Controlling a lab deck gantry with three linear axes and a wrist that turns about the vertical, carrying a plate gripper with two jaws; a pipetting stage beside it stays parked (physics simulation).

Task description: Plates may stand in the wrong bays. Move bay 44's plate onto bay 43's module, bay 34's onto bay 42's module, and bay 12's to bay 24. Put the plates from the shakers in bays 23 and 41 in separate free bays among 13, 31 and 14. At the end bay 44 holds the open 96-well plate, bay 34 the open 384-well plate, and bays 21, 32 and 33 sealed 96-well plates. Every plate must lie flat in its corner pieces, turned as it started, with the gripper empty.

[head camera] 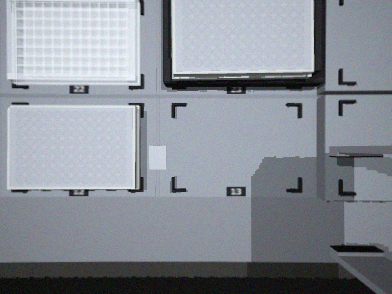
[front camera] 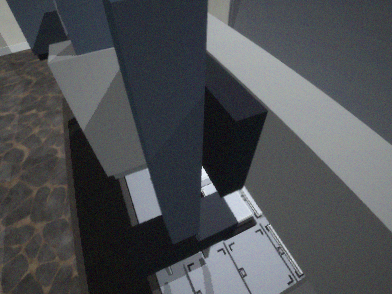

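In the head view, a pale plate with a faint round-well pattern sits at the corner pieces of bay 12. A similar plate lies on the dark shaker in bay 23, its far part cut off by the frame. Bay 13 holds no plate. My gripper is at the right edge, above the bay right of 13; its two jaws stand apart with nothing seen between them. In the front view the jaws are hidden by the gantry column. Bays 34, 41, 42, 43 and 44 cannot be made out.
A plate with a visible well grid stands in bay 22. A small pale rectangle lies between bays 12 and 13. The blue-grey column rises over the deck, between a light grey block and a dark block.
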